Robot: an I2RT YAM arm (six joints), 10 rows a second.
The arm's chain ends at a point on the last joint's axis. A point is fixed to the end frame.
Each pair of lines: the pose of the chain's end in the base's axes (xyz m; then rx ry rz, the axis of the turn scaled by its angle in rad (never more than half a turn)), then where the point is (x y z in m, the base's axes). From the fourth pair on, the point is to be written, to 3 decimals.
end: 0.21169, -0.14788, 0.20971, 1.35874, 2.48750, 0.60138
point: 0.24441 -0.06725 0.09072
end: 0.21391, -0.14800, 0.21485, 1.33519, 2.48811, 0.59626
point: 0.24699 -0.06819 0.09541
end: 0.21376, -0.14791, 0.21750, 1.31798, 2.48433, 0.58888
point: 0.24762 -0.06918 0.09756
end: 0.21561, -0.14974, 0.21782, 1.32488, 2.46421, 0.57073
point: 0.252 -0.073 0.097
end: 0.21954, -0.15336, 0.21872, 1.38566, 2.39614, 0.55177
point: 0.263 -0.081 0.098
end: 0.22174, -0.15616, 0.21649, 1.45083, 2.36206, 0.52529
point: 0.267 -0.086 0.095
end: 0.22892, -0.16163, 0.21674, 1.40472, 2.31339, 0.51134
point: 0.281 -0.097 0.095
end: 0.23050, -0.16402, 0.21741, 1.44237, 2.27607, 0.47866
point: 0.286 -0.103 0.095
